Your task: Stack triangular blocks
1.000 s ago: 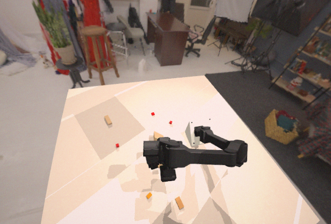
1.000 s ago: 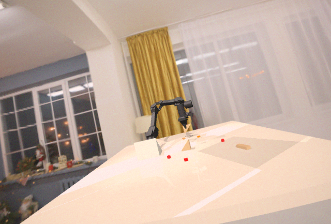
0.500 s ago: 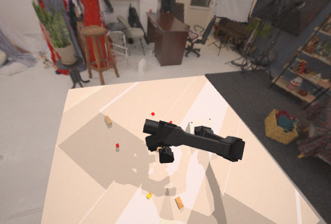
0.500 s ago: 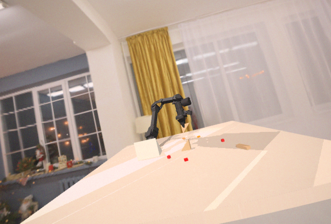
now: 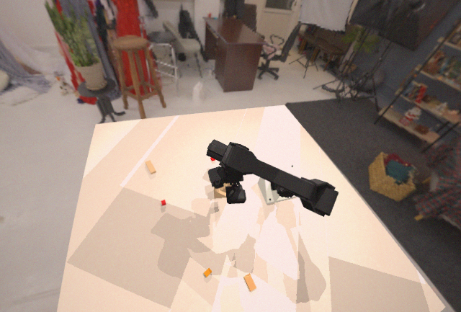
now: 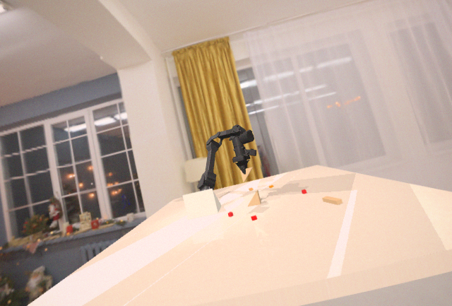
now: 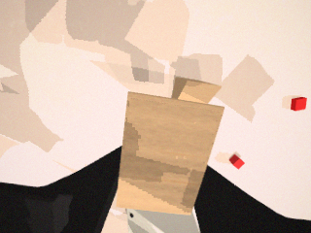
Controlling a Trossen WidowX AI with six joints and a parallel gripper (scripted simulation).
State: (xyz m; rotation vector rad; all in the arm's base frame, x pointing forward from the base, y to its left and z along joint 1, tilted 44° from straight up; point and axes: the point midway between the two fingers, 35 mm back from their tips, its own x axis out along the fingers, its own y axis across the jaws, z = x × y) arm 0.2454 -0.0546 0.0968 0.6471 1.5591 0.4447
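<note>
The tan triangular block is 2 cm ahead of my gripper tip, 6 cm to the right of it and 14 cm below it. The rest, counted from my gripper tip: tan bar 32 cm ahead, 25 cm to the right, 15 cm below; then orange-brown bar 2 cm behind, 30 cm to the left, 15 cm below; then orange block 12 cm ahead, 24 cm to the left, 15 cm below.
</note>
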